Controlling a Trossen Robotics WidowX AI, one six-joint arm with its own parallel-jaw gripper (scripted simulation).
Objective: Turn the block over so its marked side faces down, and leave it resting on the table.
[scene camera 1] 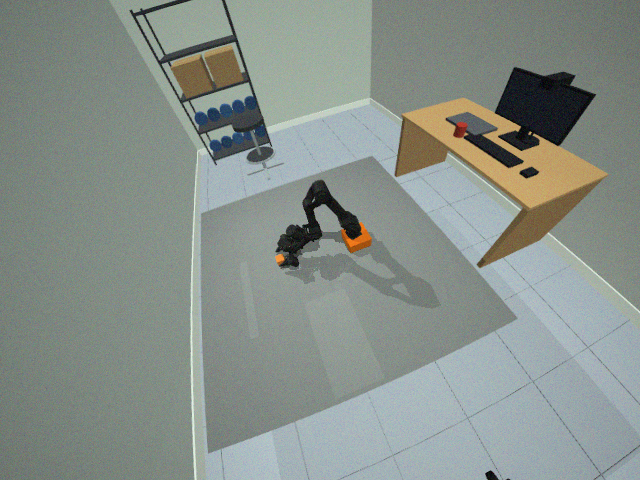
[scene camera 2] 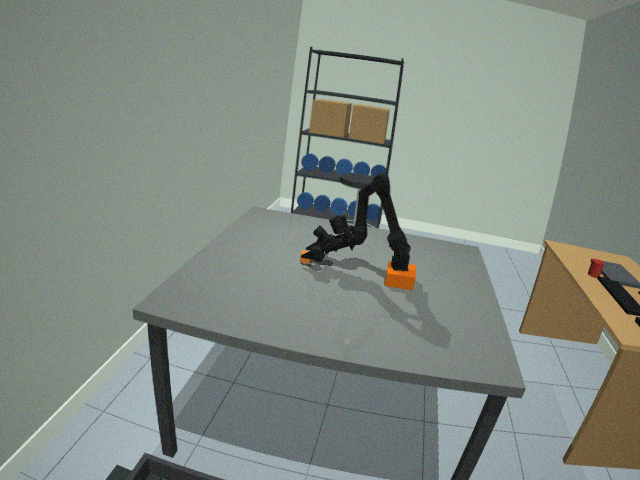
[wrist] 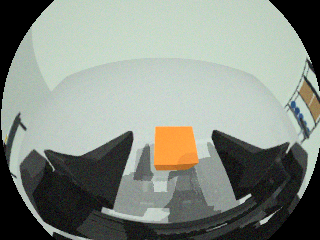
My gripper point(wrist: 174, 134) is open, with nothing in its grasp. Also in view: an orange block point(wrist: 175, 148).
